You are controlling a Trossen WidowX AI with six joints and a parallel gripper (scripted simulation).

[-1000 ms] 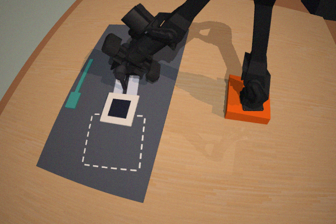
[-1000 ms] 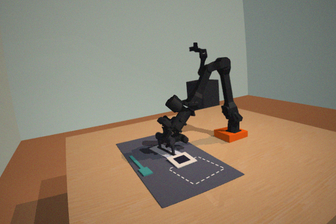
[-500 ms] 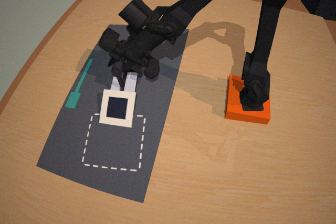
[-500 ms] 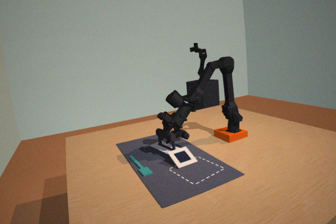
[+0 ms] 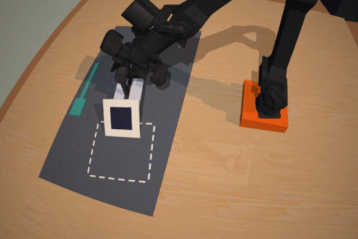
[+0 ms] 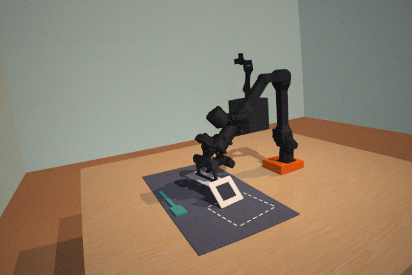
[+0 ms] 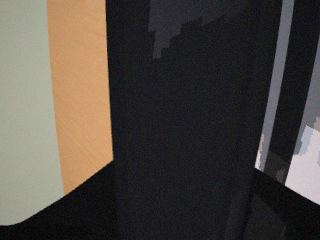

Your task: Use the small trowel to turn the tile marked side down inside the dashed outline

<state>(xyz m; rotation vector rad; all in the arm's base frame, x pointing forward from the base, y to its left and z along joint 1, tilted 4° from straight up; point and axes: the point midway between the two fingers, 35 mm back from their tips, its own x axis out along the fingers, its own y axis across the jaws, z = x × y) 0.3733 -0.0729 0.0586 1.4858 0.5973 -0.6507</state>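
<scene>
The tile is 20 mm behind my gripper tip, 100 mm to the left of it and 60 mm below it. The rest, counted from my gripper tip: mat (10 mm to the right, 110 mm below); then teal trowel (140 mm ahead, 10 mm to the right, 90 mm below).
</scene>
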